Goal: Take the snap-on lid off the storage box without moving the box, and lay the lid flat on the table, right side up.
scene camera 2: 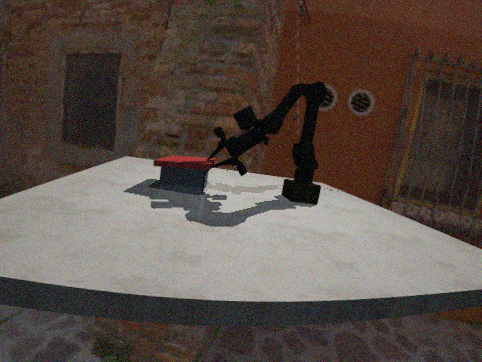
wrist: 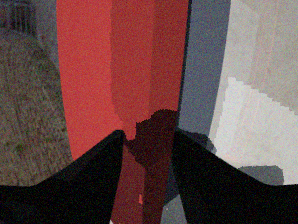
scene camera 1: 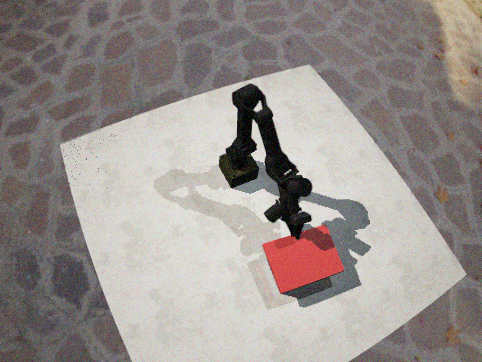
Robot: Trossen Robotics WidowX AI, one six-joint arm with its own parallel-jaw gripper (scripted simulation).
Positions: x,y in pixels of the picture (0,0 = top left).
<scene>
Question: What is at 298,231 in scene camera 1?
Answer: The gripper.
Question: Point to a red lid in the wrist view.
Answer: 123,72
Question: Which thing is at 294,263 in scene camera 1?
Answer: A red lid.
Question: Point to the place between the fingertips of the gripper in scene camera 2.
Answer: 209,163
</scene>
